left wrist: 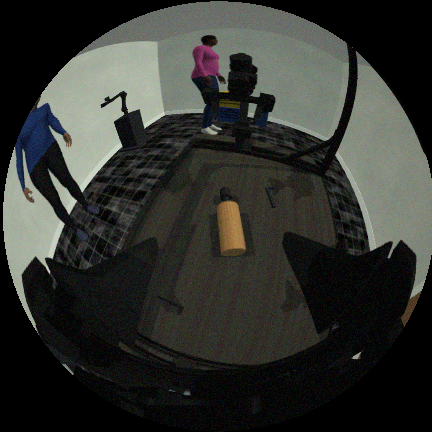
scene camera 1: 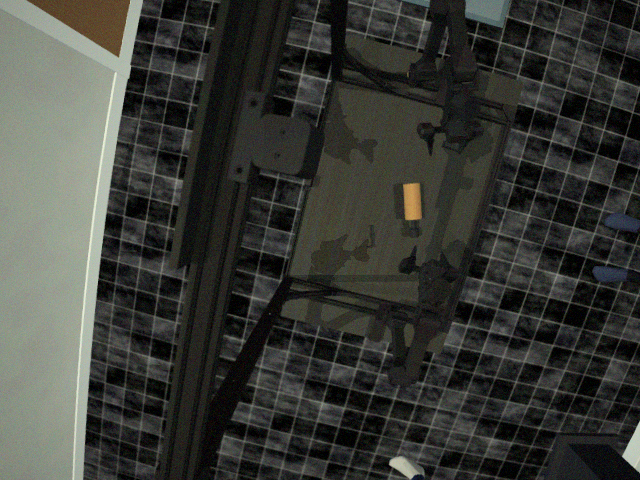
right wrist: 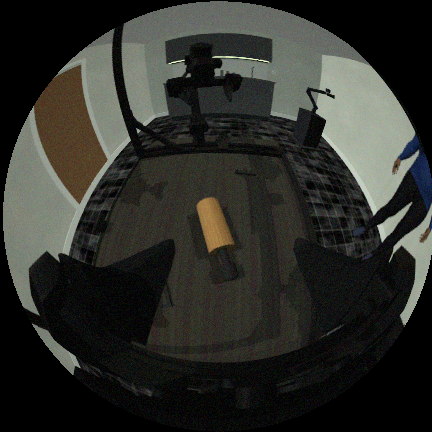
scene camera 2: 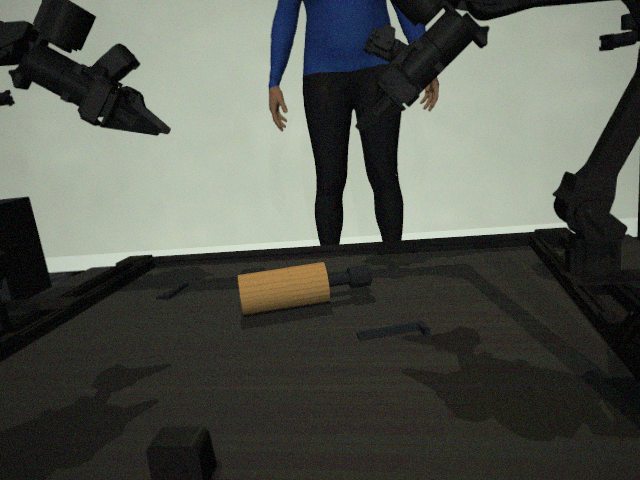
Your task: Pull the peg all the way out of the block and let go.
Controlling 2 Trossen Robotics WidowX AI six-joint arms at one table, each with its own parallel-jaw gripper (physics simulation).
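Frame: origin at the left arm's base, x right, y back, z down, level; millimetres.
Where they show: left gripper, fingertip midpoint: (left wrist: 220,241) (scene camera 1: 444,154) (right wrist: 210,101) (scene camera 2: 164,132); right gripper, fingertip midpoint: (left wrist: 233,120) (scene camera 1: 428,248) (right wrist: 236,245) (scene camera 2: 359,127); left arm's base at its link origin: (scene camera 1: 416,77) (right wrist: 198,141); right arm's base at its link origin: (left wrist: 239,145) (scene camera 1: 390,312) (scene camera 2: 594,272).
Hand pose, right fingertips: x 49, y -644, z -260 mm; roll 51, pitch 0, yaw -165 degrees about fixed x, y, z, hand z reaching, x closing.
Observation:
Each offset is from my right fingertips to the top centre of the thing. "*": to the spot under its first point. Level surfaces: height alone.
The block, an orange wooden cylinder {dx -11, dy +152, dz +213 mm} (scene camera 1: 412,201) (scene camera 2: 284,288) (left wrist: 231,229) (right wrist: 215,225), lies on its side on the dark table {dz +280 mm} (scene camera 1: 356,201) (scene camera 2: 289,403). The dark peg {dx -13, dy +66, dz +229 mm} (scene camera 2: 359,276) (left wrist: 225,193) (right wrist: 226,265) sticks out of one end, with a thin shaft and a thicker head; how deep it sits inside is hidden. My left gripper (scene camera 1: 450,149) (scene camera 2: 164,130) (left wrist: 220,241) is open and empty, above the table off the block's plain end. My right gripper (scene camera 1: 429,252) (right wrist: 236,245) is open and empty, above the table off the peg's end. Neither touches block or peg.
A dark L-shaped bar {dx +167, dy +12, dz +272 mm} (scene camera 1: 371,235) (scene camera 2: 390,331) (left wrist: 270,196) lies beside the block. Another thin dark bar {dx -189, dy +368, dz +274 mm} (scene camera 2: 173,291) (left wrist: 171,304) (right wrist: 245,173) lies off the plain end. A dark box-like piece {* dx +421, dy +258, dz +229 mm} (scene camera 2: 178,449) stands at the bottom of scene camera 2. Dark frame rails edge the table.

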